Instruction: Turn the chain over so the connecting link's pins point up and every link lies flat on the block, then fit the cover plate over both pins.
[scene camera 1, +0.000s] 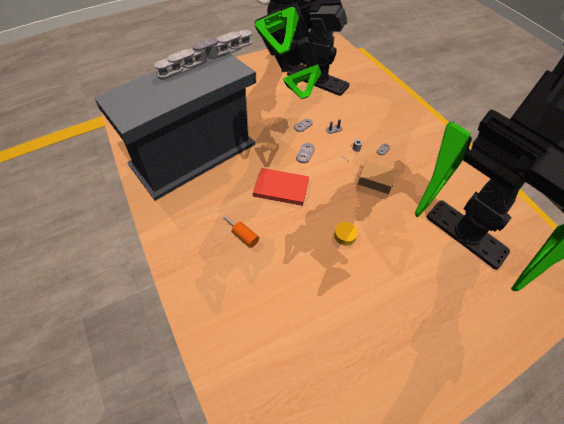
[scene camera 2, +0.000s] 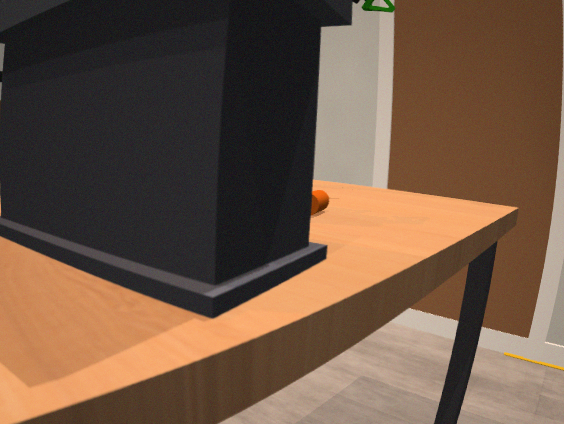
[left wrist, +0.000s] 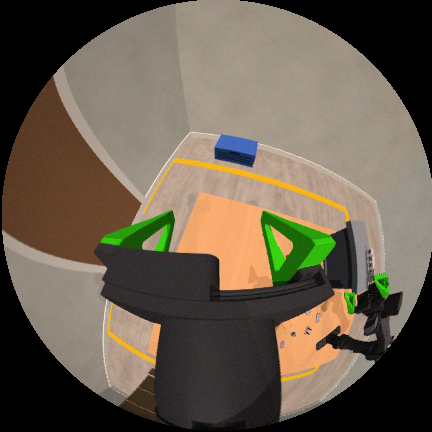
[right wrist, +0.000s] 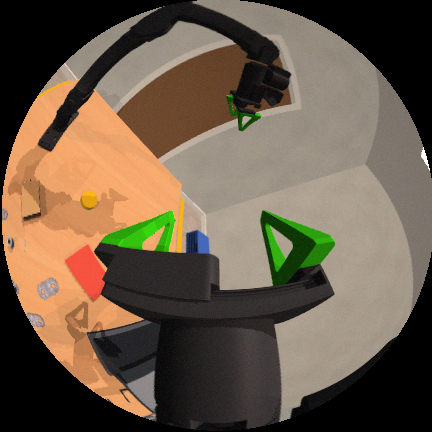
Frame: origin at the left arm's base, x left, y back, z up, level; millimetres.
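Seen in the pictures: left gripper, between the fingertips: (scene camera 1: 463, 251) (scene camera 2: 390, 2) (left wrist: 217, 214) (right wrist: 235, 122); right gripper, between the fingertips: (scene camera 1: 295, 76) (left wrist: 358, 286) (right wrist: 217, 214); left arm's base, origin of its link: (scene camera 1: 467, 234) (right wrist: 58, 126); right arm's base, origin of its link: (scene camera 1: 317, 80) (left wrist: 328, 337).
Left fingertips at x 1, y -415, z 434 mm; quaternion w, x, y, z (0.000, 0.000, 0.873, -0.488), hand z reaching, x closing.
Observation:
Offsets run from my left fingertips to a thing's middle. Level surfaces: height alone.
A grey chain (scene camera 1: 204, 48) (left wrist: 370, 262) lies along the far edge of the dark block @[dx -635, dy +97, dz -324 mm] (scene camera 1: 172, 97) (left wrist: 358, 252), with a darker link plate at its middle; no upward pins can be made out on it. A loose link with two upright pins @[dx -447, dy +445, dz -418 mm] (scene camera 1: 334, 127) stands on the table. Loose two-hole plates @[dx -516, dy +392, dz -432 mm] (scene camera 1: 303, 125) @[dx -436, dy +317, dz -432 mm] (scene camera 1: 305, 153) lie near it; I cannot tell which is the cover plate. My right gripper (scene camera 1: 292, 62) (right wrist: 217, 214) is open and empty, above the table to the right of the block. My left gripper (scene camera 1: 466, 252) (left wrist: 217, 214) is open and empty, far from the chain.
A red box @[dx -394, dy +189, dz -427 mm] (scene camera 1: 281, 186) (right wrist: 86, 272), an orange screwdriver @[dx -366, dy +34, dz -419 mm] (scene camera 1: 245, 234), a yellow disc @[dx -200, dy +199, dz -425 mm] (scene camera 1: 346, 232) (right wrist: 89, 199), a tan block @[dx -251, dy +380, dz -419 mm] (scene camera 1: 377, 175) (right wrist: 31, 199), a small roller @[dx -357, dy +433, dz -422 mm] (scene camera 1: 357, 145) and a small plate @[dx -305, dy +486, dz -433 mm] (scene camera 1: 383, 149) are on the table @[dz -434 mm] (scene camera 1: 280, 340).

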